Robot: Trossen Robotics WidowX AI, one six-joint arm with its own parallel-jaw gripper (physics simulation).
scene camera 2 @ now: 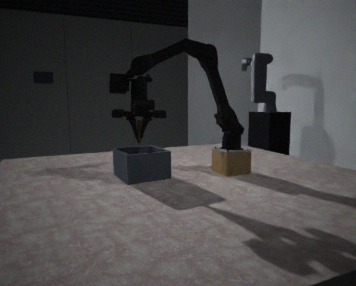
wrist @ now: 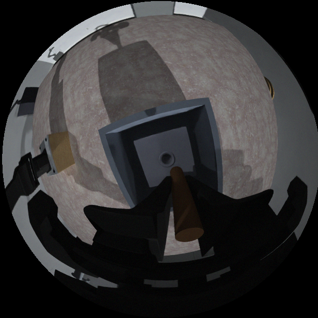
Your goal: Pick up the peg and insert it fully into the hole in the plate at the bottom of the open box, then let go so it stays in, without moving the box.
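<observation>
A brown-orange peg is held between the fingers of my gripper. In the scene view the peg points down, its lower tip just above the rim of the open blue-grey box. The box stands upright on the table. In the wrist view a lighter square plate lies at the box bottom, with a round hole near its middle. The peg's far tip appears close beside the hole, a little to its lower right. The box walls hide the plate in the scene view.
The arm's base stands on a tan block to the right of the box in the scene view. The pinkish table carries shadows of the arm and box. A grey arm stands on a black pedestal behind.
</observation>
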